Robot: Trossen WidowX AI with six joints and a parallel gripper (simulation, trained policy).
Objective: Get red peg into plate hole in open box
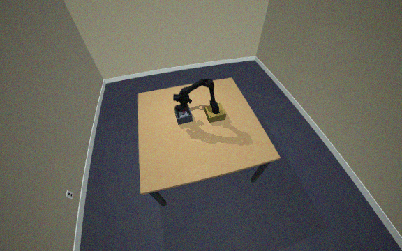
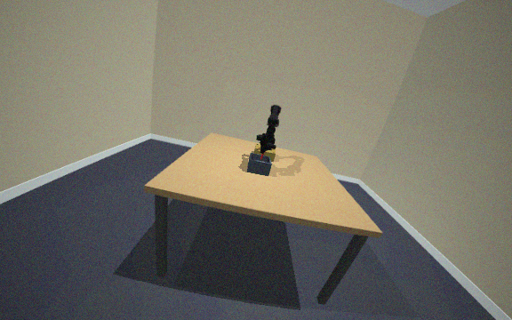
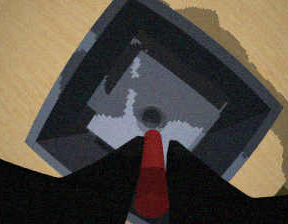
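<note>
My gripper tip is now 10 mm past the red peg, 10 mm to the right of it and 10 mm above it. Also, from my gripper tip: dark box (110 mm below); light plate (90 mm below).
</note>
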